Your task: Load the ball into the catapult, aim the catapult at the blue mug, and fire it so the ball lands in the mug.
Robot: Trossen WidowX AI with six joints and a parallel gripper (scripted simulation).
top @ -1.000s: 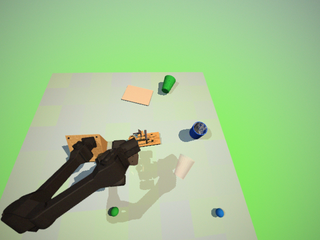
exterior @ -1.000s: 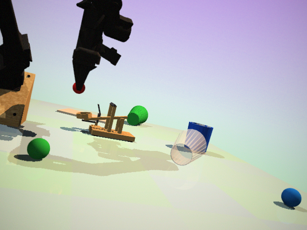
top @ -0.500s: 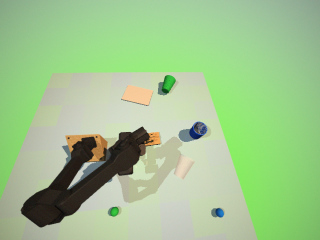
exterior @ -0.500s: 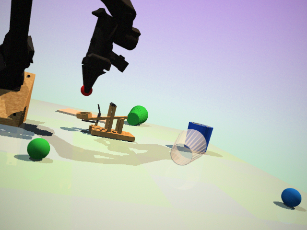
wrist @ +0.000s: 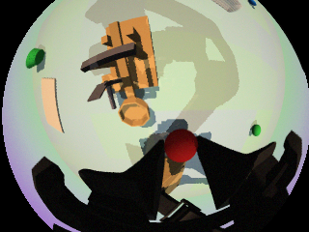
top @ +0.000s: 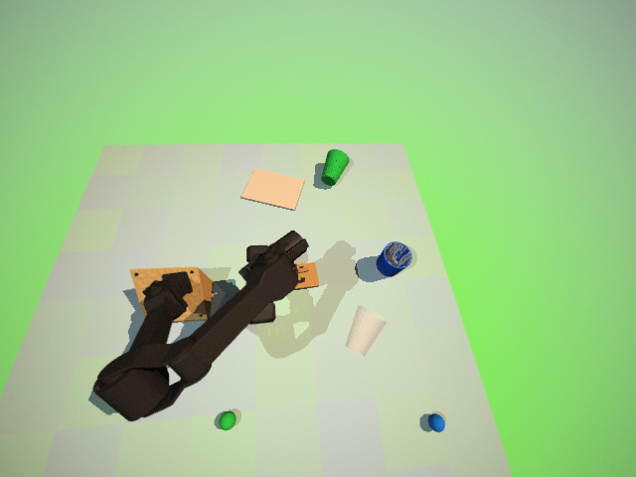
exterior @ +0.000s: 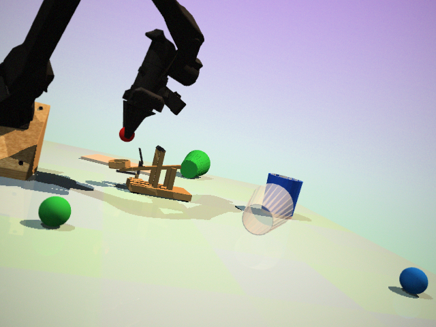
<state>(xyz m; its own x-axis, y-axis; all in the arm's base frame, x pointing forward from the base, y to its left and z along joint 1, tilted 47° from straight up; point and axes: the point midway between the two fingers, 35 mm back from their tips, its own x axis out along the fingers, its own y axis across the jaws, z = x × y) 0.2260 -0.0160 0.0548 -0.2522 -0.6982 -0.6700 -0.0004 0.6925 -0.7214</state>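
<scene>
Now: gripper tip 8 cm to the right of the wooden catapult, 7 cm short of it and 6 cm above it. Round my gripper tip: catapult frame 9 cm ahead, 6 cm to the left, 3 cm below; then red ball 1 cm above; then green ball 29 cm to the right, 10 cm below, 10 cm behind.
</scene>
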